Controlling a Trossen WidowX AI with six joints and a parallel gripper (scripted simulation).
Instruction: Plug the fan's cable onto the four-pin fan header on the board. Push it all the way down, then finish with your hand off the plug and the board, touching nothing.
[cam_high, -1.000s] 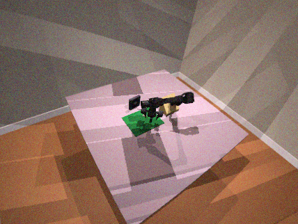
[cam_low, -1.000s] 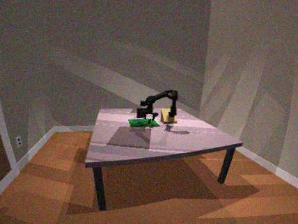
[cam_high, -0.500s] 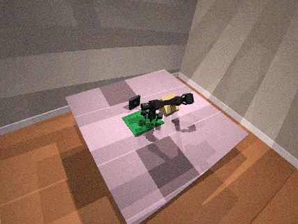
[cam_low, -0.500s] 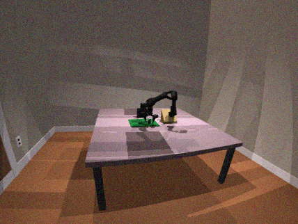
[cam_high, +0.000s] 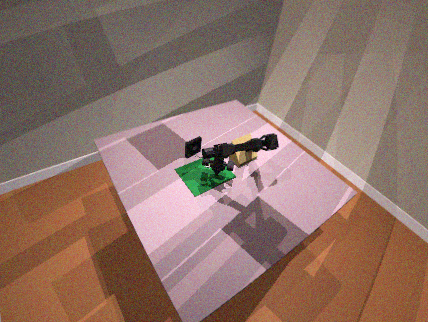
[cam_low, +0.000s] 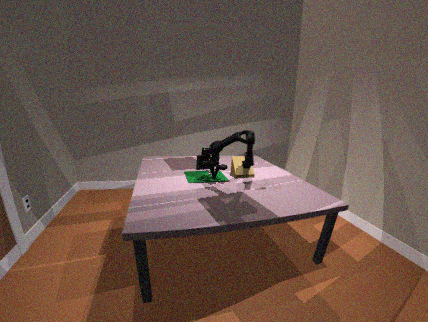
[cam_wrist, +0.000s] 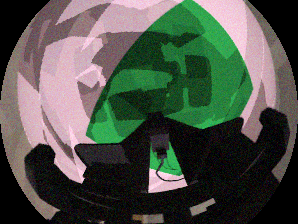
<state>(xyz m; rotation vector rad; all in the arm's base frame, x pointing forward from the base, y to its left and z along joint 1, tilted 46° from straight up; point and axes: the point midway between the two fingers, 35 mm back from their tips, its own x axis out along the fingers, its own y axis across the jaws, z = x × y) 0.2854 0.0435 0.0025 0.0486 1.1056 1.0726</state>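
Right now the four-pin header is 10 mm ahead of my gripper tip, 80 mm to the right of it and 20 mm below it. The rest, counted from my gripper tip: dark plug (10 mm behind, 10 mm above); then green board (50 mm ahead, 50 mm to the right, 30 mm below); then black fan (20 mm ahead, 230 mm to the right, 40 mm above).
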